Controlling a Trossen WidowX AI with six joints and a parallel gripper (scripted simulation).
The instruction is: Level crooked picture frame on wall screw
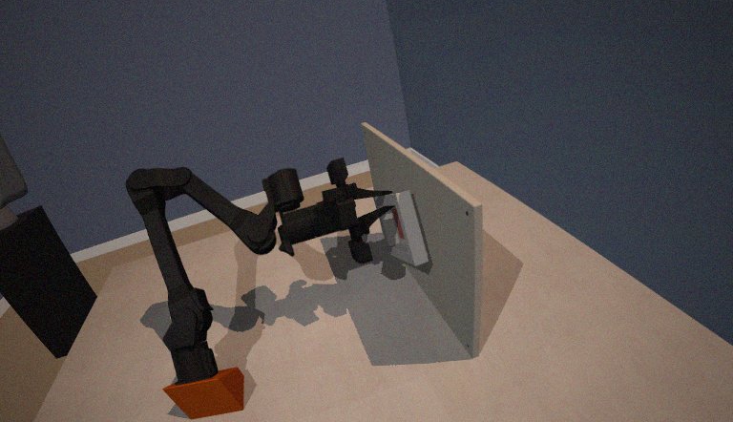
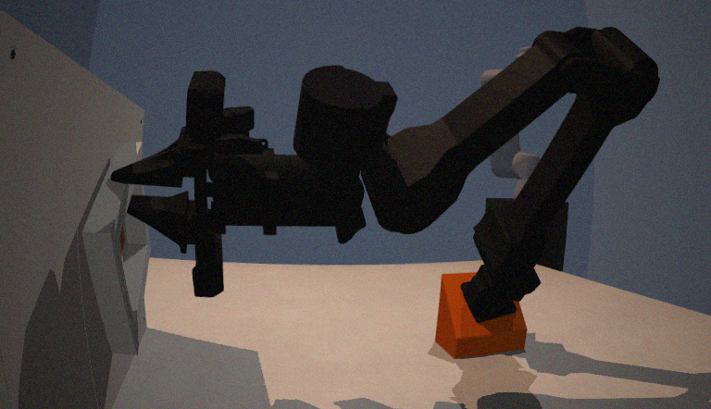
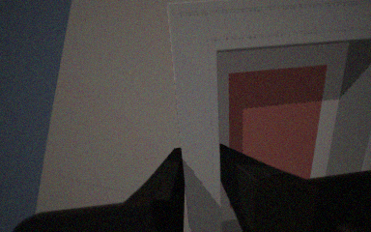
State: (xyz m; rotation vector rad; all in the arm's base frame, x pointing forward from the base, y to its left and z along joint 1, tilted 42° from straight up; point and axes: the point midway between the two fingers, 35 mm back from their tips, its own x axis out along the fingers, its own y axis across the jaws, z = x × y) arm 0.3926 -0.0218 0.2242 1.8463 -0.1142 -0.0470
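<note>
Now: the picture frame 50 mm below my gripper tip and 20 mm to the right of it. From my gripper tip the other things lie so: grey wall panel 60 mm below, 20 mm to the right, 20 mm ahead.
</note>
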